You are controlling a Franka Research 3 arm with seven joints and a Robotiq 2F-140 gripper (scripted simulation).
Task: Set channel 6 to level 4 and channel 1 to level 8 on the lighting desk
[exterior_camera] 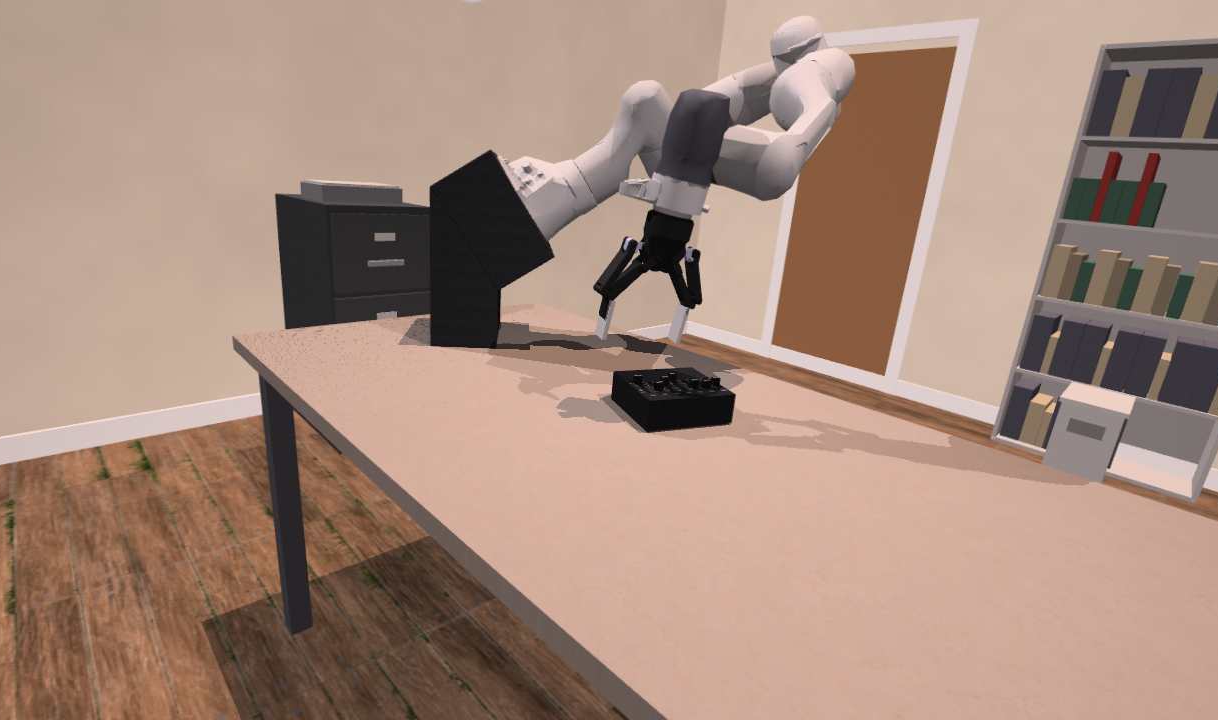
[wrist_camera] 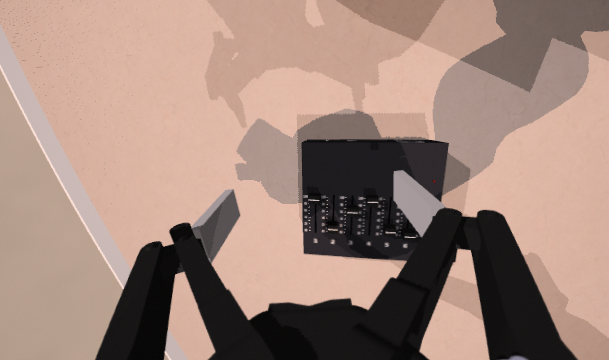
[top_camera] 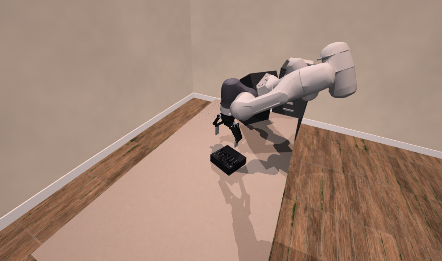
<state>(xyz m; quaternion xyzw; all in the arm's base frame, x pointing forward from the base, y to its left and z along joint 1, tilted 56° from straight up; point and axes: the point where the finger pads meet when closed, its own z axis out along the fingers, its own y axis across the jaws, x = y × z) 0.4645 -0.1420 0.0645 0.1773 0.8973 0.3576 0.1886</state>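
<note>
Right now my hand is 20 mm short of the channel 1 fader cap, 10 mm to the left of it and 70 mm above it. Round my hand: channel 6 fader cap: 90 mm ahead, 80 mm to the left, 70 mm below.
</note>
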